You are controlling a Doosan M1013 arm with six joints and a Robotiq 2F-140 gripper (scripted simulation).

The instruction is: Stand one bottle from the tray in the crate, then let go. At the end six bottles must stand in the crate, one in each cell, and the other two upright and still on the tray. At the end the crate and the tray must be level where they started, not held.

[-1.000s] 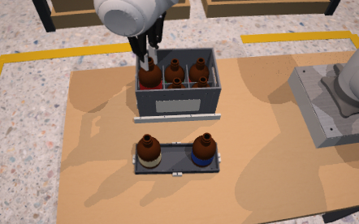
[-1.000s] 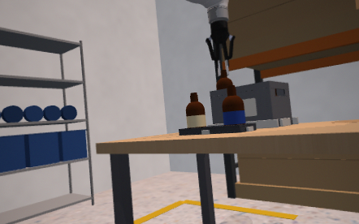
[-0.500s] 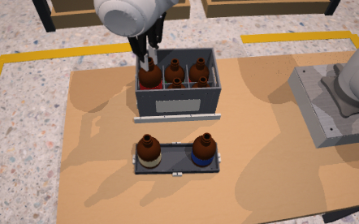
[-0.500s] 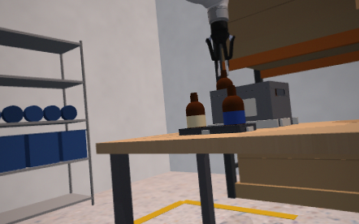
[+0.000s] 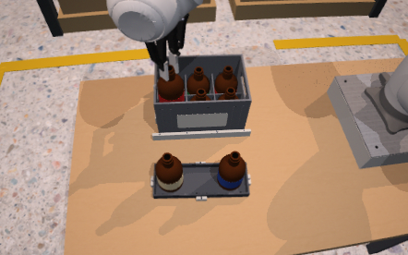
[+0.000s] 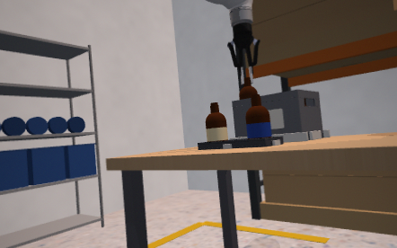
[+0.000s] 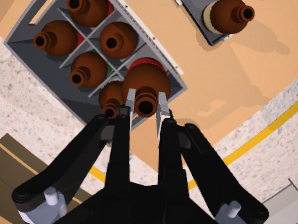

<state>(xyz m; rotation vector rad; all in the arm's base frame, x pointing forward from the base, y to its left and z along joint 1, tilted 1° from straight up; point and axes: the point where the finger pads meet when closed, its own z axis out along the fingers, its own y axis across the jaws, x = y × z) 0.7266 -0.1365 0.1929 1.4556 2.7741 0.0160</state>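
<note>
My gripper is now 190 mm above the grey crate, 90 mm past it and 30 mm to the left of it. From my hand the other things lie so: dark tray: 260 mm below, 220 mm to the left, 40 mm behind.
</note>
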